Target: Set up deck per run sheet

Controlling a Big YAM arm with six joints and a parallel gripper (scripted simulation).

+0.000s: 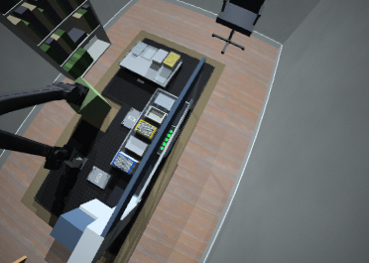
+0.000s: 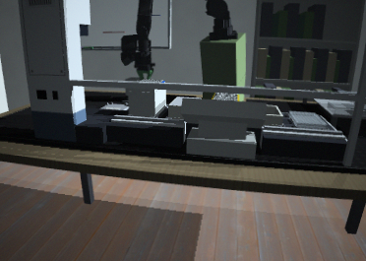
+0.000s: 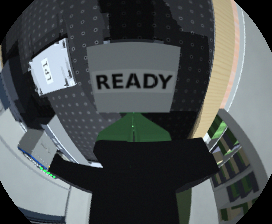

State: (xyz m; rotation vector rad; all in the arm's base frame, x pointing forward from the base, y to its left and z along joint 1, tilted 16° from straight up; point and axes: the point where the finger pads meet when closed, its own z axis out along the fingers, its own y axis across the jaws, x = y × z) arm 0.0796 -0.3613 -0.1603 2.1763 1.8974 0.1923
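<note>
My gripper is now 30 mm to the left of the green-topped box and 10 mm above it. Also, from my hand: sealed block 370 mm ahead, 200 mm to the left, 10 mm below; blue tip rack 340 mm ahead, 70 mm to the left, 40 mm above; yellow tip rack 370 mm ahead, 320 mm to the left, 10 mm above.
</note>
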